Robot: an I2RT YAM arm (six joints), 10 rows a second.
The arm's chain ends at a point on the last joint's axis. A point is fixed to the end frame.
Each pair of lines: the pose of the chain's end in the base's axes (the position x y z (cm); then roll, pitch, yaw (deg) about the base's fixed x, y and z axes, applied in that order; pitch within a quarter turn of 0, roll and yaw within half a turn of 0), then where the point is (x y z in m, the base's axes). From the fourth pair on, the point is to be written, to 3 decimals.
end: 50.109, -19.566, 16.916, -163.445, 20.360, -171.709
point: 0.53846 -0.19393 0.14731
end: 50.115, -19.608, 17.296, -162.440, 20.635, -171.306
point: 0.53867 -0.19466 0.15135
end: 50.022, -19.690, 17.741, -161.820, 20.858, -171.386
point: 0.53787 -0.19588 0.15599
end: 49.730, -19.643, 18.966, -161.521, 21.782, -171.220
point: 0.535 -0.195 0.169
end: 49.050, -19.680, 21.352, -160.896, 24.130, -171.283
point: 0.529 -0.196 0.194
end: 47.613, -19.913, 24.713, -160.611, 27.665, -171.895
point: 0.516 -0.199 0.230
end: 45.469, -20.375, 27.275, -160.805, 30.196, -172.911
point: 0.495 -0.204 0.258
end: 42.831, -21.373, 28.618, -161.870, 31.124, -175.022
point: 0.469 -0.215 0.272
